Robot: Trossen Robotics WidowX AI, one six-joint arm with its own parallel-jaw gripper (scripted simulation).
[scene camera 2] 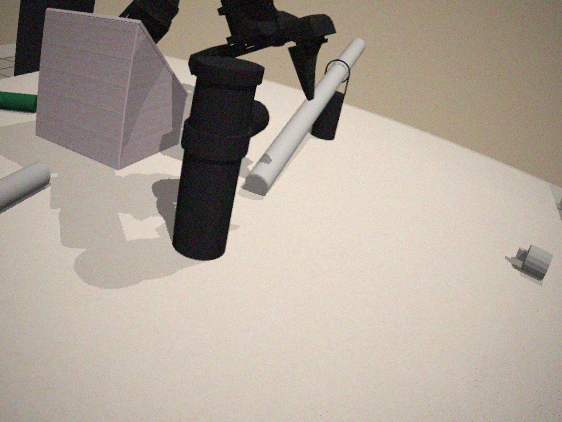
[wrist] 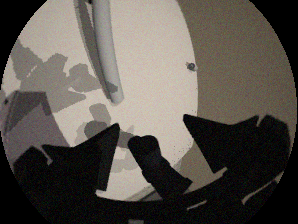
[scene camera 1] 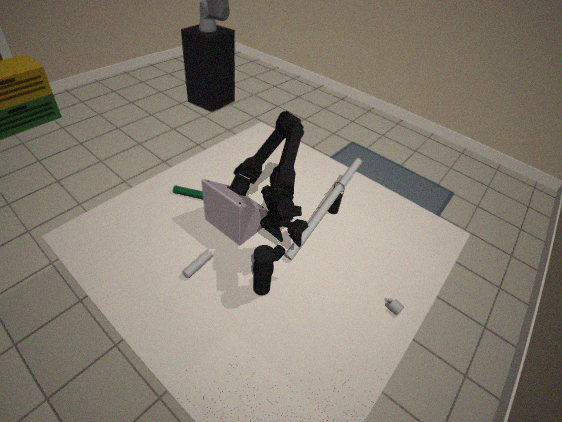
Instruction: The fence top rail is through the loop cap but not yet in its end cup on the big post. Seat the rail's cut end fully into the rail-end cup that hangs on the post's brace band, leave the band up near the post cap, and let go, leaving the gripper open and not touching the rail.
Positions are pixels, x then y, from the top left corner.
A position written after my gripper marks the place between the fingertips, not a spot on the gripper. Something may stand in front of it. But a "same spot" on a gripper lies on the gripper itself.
my gripper: scene camera 2; wrist; scene camera 1 290, 243
same spot on my gripper: (wrist: 223, 145) = (scene camera 2: 306, 50)
